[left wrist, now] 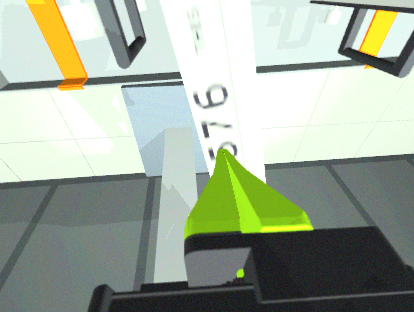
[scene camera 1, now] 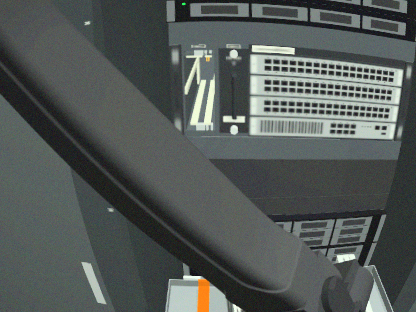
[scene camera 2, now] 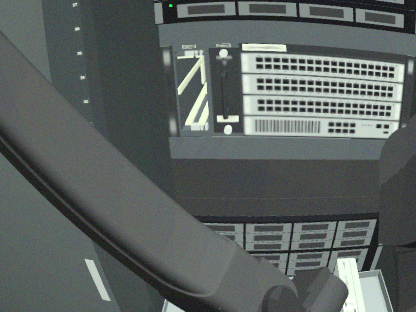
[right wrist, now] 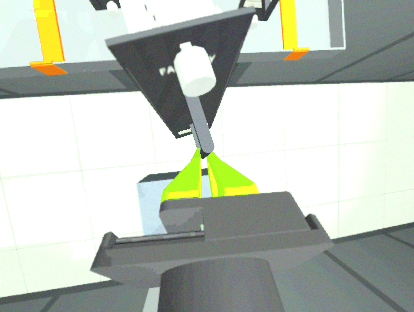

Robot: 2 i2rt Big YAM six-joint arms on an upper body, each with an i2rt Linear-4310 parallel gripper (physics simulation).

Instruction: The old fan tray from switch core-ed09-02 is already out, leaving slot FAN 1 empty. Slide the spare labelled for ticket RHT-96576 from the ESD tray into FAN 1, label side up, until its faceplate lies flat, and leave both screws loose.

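The spare fan tray shows in the left wrist view as a long white body [left wrist: 214, 100] with a label ending in "576". In the right wrist view I see its dark faceplate [right wrist: 157, 64], white thumbscrew [right wrist: 194, 71] and grey handle [right wrist: 198, 116]. My right gripper [right wrist: 203, 152] is shut on the tip of that handle. My left gripper [left wrist: 221, 155] is shut and empty, its tips resting against the labelled side. The spare also shows at the bottom of scene camera 2 [scene camera 2: 347, 277], over the ESD tray [scene camera 2: 372, 288] [scene camera 1: 181, 295]. Slot FAN 1 [scene camera 1: 199, 100] [scene camera 2: 194, 100] in the switch [scene camera 1: 322, 93] is empty, showing only cream rails.
A fan tray [scene camera 1: 234, 90] [scene camera 2: 224, 90] sits in the slot right of FAN 1. Two other spares with dark handles [left wrist: 124, 36] [left wrist: 378, 50] and orange straps [left wrist: 56, 40] [scene camera 1: 203, 295] lie in the ESD tray. My left arm [scene camera 1: 134, 151] crosses both scene views.
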